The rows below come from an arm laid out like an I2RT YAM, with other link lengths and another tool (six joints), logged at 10 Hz.
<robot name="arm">
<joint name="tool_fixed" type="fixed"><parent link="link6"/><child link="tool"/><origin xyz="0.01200 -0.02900 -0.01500" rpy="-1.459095 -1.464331 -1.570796"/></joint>
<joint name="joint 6" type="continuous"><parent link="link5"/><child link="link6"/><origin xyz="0.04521 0.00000 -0.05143"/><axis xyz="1 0 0"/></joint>
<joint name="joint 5" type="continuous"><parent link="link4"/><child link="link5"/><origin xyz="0.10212 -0.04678 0.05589"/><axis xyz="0 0 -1"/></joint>
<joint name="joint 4" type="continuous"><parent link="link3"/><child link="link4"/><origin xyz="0.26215 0.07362 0.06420"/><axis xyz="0 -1 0"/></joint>
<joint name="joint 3" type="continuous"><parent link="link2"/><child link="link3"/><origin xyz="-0.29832 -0.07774 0.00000"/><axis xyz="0 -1 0"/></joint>
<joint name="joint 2" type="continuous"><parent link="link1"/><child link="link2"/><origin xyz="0.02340 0.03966 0.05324"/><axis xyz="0 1 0"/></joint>
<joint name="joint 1" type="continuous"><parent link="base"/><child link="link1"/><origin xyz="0.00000 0.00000 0.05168"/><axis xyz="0 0 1"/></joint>
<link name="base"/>
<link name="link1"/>
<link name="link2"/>
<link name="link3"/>
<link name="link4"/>
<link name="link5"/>
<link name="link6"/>
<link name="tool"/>
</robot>
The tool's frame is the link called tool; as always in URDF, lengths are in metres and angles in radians. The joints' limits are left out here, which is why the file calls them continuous.
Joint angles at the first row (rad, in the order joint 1, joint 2, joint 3, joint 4, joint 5, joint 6):
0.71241, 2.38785, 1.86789, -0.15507, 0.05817, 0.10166
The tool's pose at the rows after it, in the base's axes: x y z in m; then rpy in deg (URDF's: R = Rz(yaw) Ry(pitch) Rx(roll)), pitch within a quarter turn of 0, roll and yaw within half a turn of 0:
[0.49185, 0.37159, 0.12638, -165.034, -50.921, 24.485]
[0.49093, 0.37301, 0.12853, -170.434, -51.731, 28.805]
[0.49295, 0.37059, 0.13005, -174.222, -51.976, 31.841]
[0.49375, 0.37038, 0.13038, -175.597, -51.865, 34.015]
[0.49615, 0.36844, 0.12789, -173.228, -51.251, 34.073]
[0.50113, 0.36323, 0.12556, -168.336, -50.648, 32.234]
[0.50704, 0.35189, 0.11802, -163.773, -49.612, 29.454]
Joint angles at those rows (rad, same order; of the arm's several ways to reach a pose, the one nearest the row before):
0.71737, 2.38785, 1.86750, -0.15505, 0.07687, 0.07535
0.72500, 2.38786, 1.86716, -0.15165, 0.11921, 0.03147
0.72270, 2.38783, 1.86750, -0.15125, 0.14210, -0.00286
0.72156, 2.38783, 1.86749, -0.15201, 0.13523, -0.02690
0.71240, 2.38936, 1.86750, -0.15735, 0.08525, -0.03262
0.69371, 2.38936, 1.86711, -0.16116, 0.00972, -0.02346
0.66700, 2.38938, 1.84843, -0.15277, -0.05438, -0.00745

